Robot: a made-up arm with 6 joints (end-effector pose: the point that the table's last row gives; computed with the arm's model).
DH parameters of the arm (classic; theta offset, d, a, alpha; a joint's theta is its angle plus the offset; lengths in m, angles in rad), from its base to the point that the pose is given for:
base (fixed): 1.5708 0.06 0 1.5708
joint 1: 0 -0.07 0.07 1.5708
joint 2: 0 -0.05 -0.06 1.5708
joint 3: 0 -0.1 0.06 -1.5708
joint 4: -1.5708 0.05 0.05 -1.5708
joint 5: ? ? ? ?
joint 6: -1.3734 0 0.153 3.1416
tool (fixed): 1.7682 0.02 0 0
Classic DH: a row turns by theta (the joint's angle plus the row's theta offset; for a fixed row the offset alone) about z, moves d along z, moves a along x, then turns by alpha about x.
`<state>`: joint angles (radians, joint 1 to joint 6).
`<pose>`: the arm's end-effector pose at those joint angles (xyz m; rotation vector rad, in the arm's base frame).
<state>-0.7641 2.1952 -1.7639 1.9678 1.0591 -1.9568</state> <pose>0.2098 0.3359 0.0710 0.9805 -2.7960 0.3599</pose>
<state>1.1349 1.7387 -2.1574 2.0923 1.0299 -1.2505</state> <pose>-0.0374 -0.1538 0.6186 -1.3563 0.9056 0.8329</pose>
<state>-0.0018 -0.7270 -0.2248 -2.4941 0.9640 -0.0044</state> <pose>-0.0262 0.7172 0.1609 -1.2463 -0.2930 2.8627</pose>
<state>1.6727 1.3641 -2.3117 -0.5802 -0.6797 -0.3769</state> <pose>0.2224 0.3048 -0.2110 -0.8822 1.1505 2.5695</pose>
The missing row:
joint 5: 0 -0.43 -0.06 1.5708
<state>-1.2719 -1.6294 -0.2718 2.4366 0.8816 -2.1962</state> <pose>-0.3179 -0.1013 0.1884 -0.0227 0.8626 0.7148</pose>
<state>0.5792 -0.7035 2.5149 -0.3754 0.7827 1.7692</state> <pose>-0.0930 0.1537 0.4234 -1.4748 -1.7142 -1.5955</pose>
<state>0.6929 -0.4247 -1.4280 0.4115 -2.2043 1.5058</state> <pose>-0.1505 0.2282 -0.1106 -1.6306 -0.1802 2.3397</pose>
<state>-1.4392 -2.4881 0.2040 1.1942 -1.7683 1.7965</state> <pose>0.2050 -0.0736 0.0510 0.5326 -0.2164 -0.1086</pose>
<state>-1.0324 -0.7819 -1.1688 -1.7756 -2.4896 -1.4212</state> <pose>0.4649 0.2229 -0.2818 1.1566 -2.3351 0.4872</pose>
